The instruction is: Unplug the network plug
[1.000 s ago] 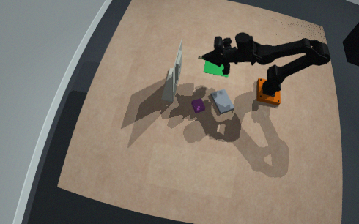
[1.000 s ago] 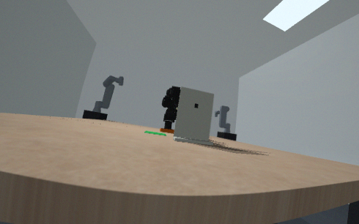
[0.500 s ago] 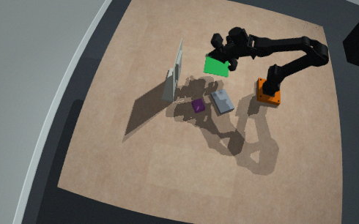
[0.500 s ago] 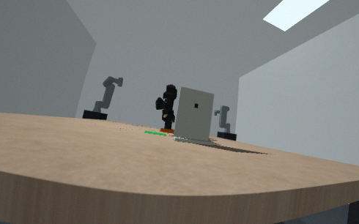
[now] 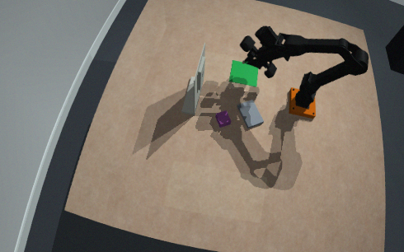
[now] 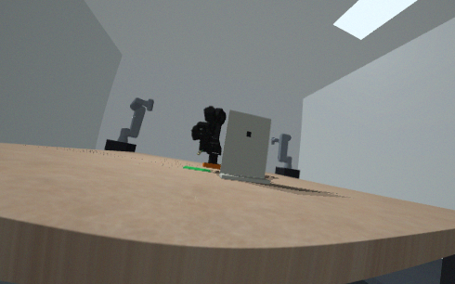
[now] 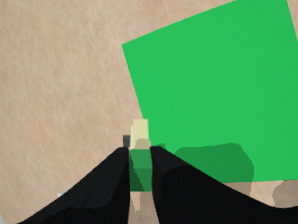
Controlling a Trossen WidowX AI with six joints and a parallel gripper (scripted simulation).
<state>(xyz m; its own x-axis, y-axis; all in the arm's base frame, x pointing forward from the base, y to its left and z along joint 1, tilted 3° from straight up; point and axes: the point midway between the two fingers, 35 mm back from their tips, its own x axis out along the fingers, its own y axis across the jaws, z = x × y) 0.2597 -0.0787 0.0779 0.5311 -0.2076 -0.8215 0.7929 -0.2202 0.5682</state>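
Now: the green square 10 mm behind my gripper tip and 80 mm below it. From my gripper tip the other things lie so: panel 160 mm ahead, 170 mm to the left, 30 mm above; network plug right at my gripper tip; grey block 60 mm behind, 200 mm to the left, 70 mm below.
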